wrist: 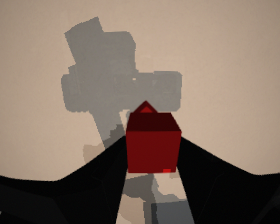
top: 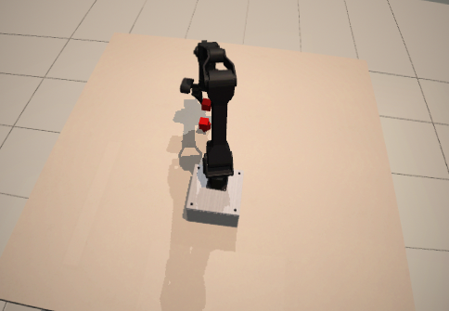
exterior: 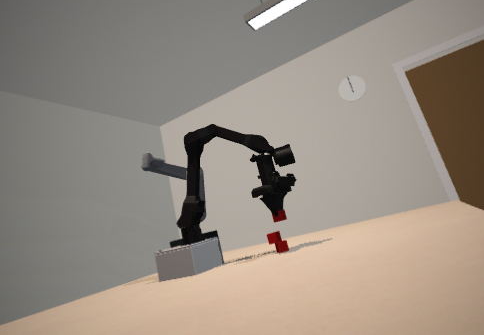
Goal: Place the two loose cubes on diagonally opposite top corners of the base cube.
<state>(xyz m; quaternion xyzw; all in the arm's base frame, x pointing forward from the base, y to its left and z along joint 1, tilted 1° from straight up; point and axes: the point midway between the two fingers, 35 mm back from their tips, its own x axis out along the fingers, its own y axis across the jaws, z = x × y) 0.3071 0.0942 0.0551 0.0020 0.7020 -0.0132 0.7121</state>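
The red base cube lies 10 cm below my gripper tip and 2 cm behind it.
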